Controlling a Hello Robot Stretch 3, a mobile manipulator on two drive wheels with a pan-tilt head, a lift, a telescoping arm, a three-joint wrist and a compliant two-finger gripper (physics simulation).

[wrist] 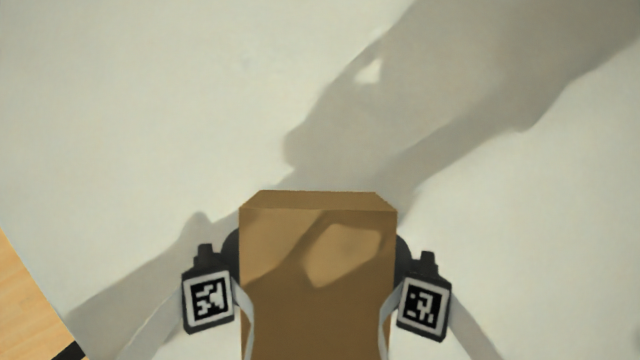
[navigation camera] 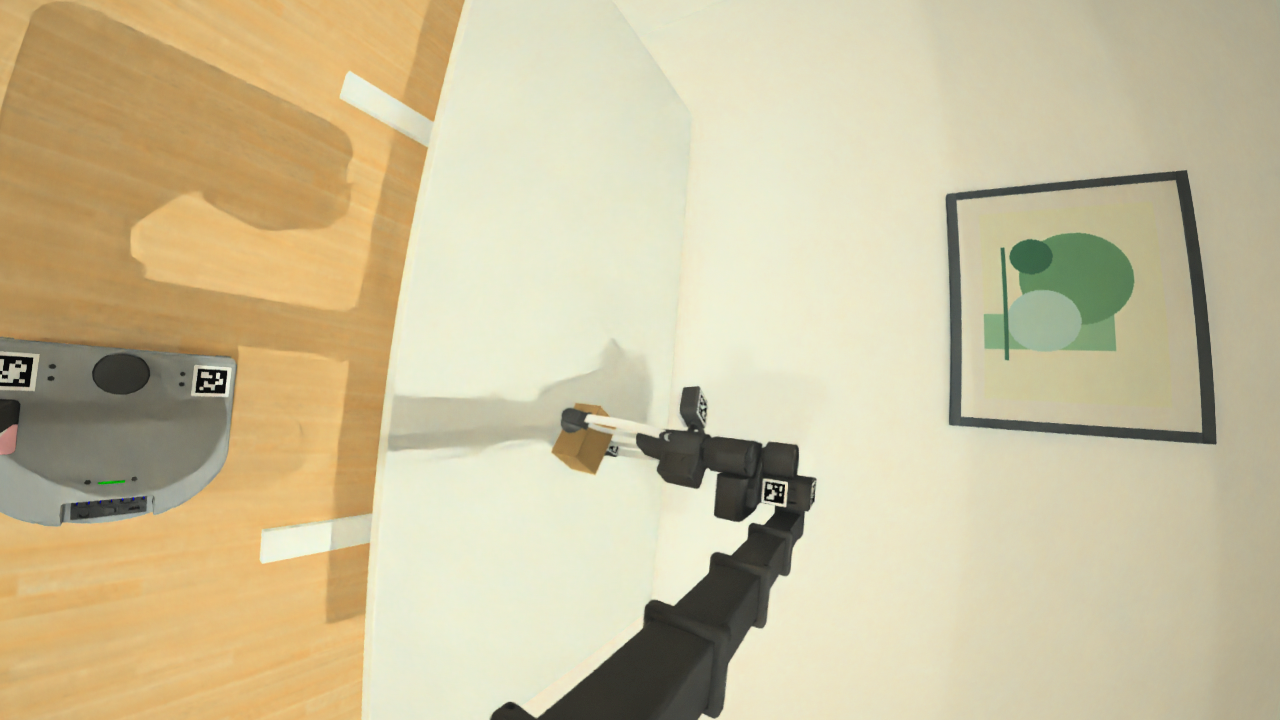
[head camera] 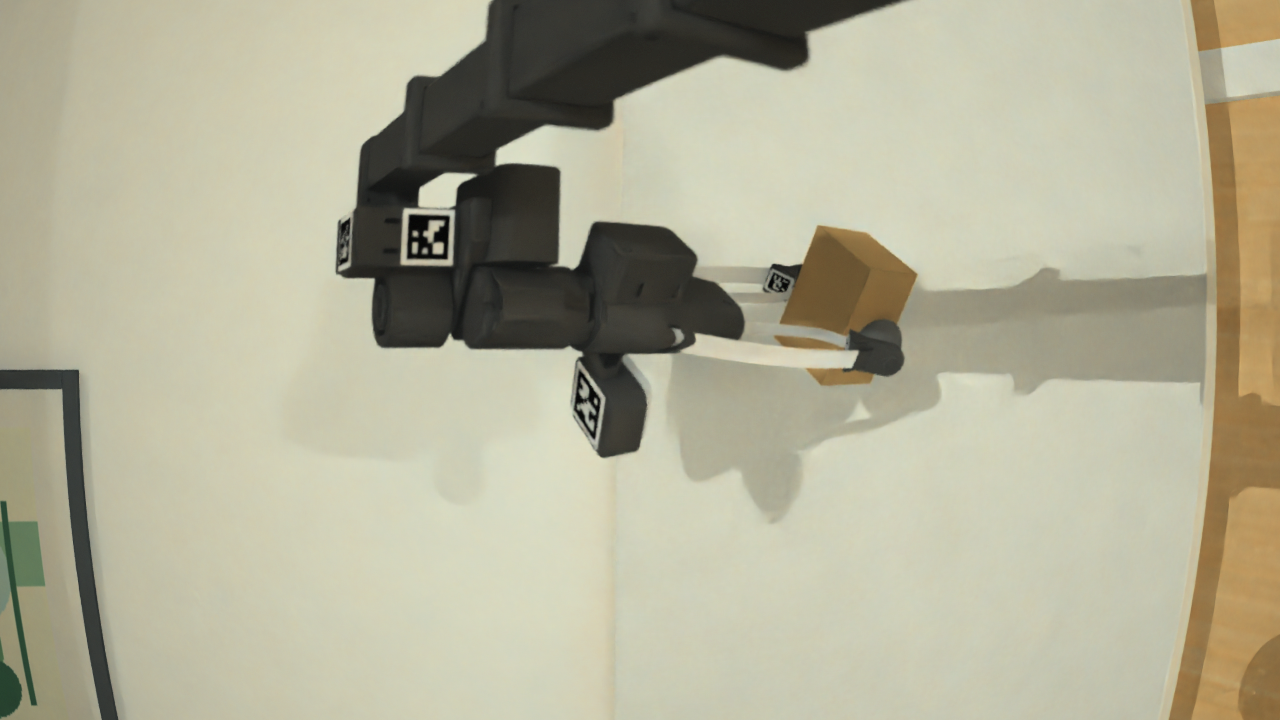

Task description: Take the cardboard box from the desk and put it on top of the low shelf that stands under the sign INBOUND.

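Seen in the pictures: gripper, fingertip midpoint: (wrist: 316,255) (navigation camera: 574,431) (head camera: 867,318); robot's base, origin of the base link: (navigation camera: 123,371).
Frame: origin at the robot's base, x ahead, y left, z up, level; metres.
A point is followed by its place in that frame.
The brown cardboard box (head camera: 825,279) {x -0.044, y -0.494, z 0.868 m} (navigation camera: 580,449) {x -0.038, y -0.460, z 0.868 m} (wrist: 316,320) {x -0.028, y -0.500, z 0.868 m} is between the two fingertips of my gripper (head camera: 828,314) {x -0.021, y -0.505, z 0.816 m} (navigation camera: 593,435) {x -0.021, y -0.505, z 0.816 m} (wrist: 316,255) {x -0.021, y -0.505, z 0.816 m}. Both dark pads press on its opposite sides, so the gripper is shut on it. The box hangs over the white desk (head camera: 1029,555) {x 0.158, y -0.402, z 0.721 m} (navigation camera: 537,268) {x 0.254, y -0.476, z 0.721 m} (wrist: 125,120) {x 0.132, y -0.414, z 0.721 m} and looks raised a little above the top, with shadows of arm and gripper on the desk. In the wrist view the lower part of the box is cut off. The low shelf and the INBOUND sign do not show.
The pale wall (head camera: 358,573) {x 0.269, y -1.082, z 1.045 m} (navigation camera: 832,268) {x 0.404, y -1.090, z 1.135 m} rises behind the desk and carries a framed picture (navigation camera: 1074,304) {x 0.290, y -1.061, z 1.632 m}. My extended arm (head camera: 572,62) {x -0.084, y -0.284, z 1.169 m} (navigation camera: 680,644) {x -0.082, y -0.210, z 1.158 m} reaches over the desk. My grey base (navigation camera: 161,429) {x -0.096, y -0.062, z 0.160 m} stands on the wooden floor (navigation camera: 179,626) {x -0.571, y -0.115, z 0.001 m}, near the desk's front edge.
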